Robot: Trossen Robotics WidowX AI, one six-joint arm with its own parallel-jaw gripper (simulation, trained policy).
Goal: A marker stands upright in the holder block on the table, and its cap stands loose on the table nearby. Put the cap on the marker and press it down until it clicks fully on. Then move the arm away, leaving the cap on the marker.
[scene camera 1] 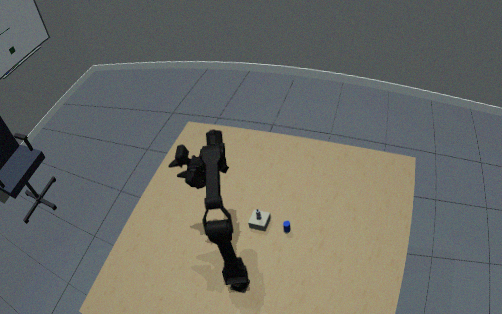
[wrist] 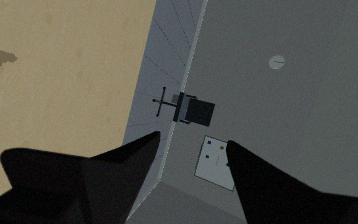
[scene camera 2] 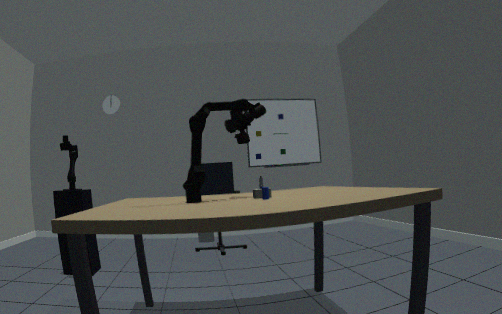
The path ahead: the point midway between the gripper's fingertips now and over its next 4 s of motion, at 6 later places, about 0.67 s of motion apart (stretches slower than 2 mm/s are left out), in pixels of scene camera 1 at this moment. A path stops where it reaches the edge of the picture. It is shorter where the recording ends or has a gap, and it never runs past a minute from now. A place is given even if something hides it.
The gripper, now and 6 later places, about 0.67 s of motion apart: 173, 171; 190, 170; 207, 171; 226, 173; 243, 177; 258, 182; 271, 191
